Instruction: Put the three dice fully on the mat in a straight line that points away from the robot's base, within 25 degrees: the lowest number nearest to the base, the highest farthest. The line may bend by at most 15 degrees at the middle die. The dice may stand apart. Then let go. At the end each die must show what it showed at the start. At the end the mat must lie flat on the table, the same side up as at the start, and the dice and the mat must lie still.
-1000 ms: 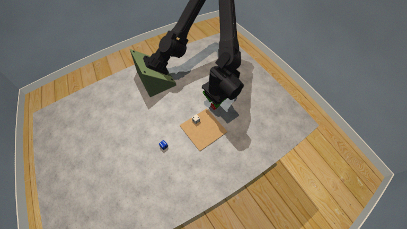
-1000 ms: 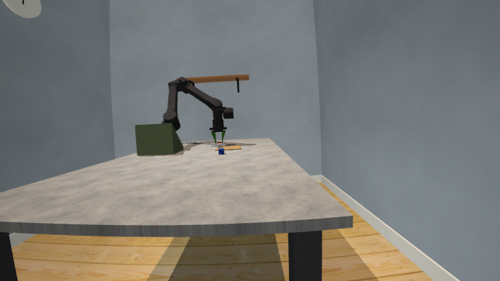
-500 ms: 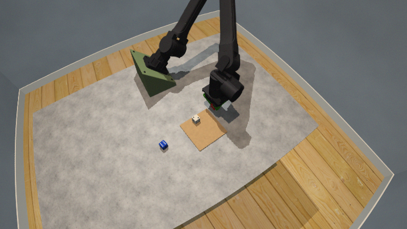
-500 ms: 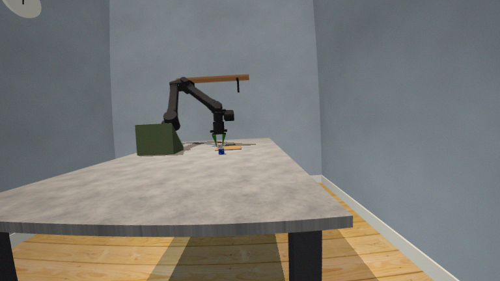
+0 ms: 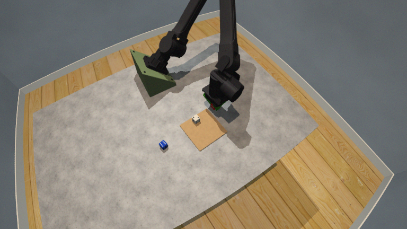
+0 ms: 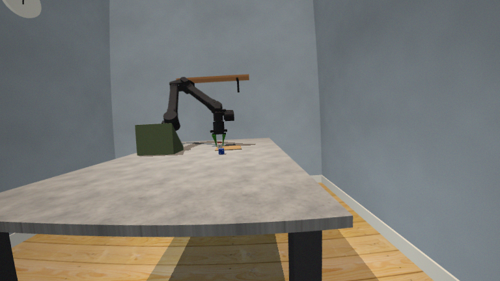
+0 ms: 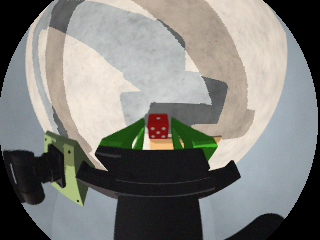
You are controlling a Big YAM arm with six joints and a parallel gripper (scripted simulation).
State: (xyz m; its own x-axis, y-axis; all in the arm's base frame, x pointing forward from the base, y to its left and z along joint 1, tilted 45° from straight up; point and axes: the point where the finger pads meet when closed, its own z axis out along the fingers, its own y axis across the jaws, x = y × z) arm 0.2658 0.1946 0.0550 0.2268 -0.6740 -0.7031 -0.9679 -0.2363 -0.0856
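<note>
Right now my hand is right at the red die. Also, from my hand: tan mat 8 cm ahead, 9 cm to the right, 1 cm below; white die 3 cm ahead, 10 cm to the right, 1 cm above; blue die 8 cm ahead, 26 cm to the right.
</note>
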